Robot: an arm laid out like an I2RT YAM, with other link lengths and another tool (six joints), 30 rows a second.
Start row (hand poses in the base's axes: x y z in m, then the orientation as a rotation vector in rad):
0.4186, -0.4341, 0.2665, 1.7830, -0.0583, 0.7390
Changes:
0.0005, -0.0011, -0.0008, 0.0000, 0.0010, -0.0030
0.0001, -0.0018, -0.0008, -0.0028, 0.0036, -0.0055
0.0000, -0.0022, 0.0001, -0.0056, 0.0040, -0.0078
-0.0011, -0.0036, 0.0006, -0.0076, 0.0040, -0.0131
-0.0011, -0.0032, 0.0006, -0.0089, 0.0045, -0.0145
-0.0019, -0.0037, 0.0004, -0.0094, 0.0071, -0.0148
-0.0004, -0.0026, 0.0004, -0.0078, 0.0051, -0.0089
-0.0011, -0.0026, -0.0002, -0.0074, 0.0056, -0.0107
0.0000, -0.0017, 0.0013, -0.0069, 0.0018, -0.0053
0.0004, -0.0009, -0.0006, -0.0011, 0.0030, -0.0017
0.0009, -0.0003, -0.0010, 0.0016, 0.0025, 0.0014
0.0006, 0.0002, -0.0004, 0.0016, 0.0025, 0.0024
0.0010, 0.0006, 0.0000, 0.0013, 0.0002, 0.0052
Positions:
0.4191, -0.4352, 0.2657, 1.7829, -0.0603, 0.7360
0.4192, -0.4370, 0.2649, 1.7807, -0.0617, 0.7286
0.4192, -0.4392, 0.2650, 1.7756, -0.0638, 0.7190
0.4181, -0.4428, 0.2656, 1.7678, -0.0699, 0.7054
0.4170, -0.4460, 0.2662, 1.7587, -0.0763, 0.6903
0.4151, -0.4497, 0.2666, 1.7499, -0.0810, 0.6727
0.4147, -0.4523, 0.2670, 1.7428, -0.0825, 0.6612
0.4136, -0.4549, 0.2668, 1.7359, -0.0853, 0.6480
0.4136, -0.4566, 0.2681, 1.7291, -0.0863, 0.6422
0.4140, -0.4575, 0.2675, 1.7287, -0.0853, 0.6383
0.4149, -0.4578, 0.2665, 1.7312, -0.0829, 0.6372
0.4155, -0.4576, 0.2661, 1.7338, -0.0796, 0.6369
0.4165, -0.4570, 0.2661, 1.7358, -0.0754, 0.6406

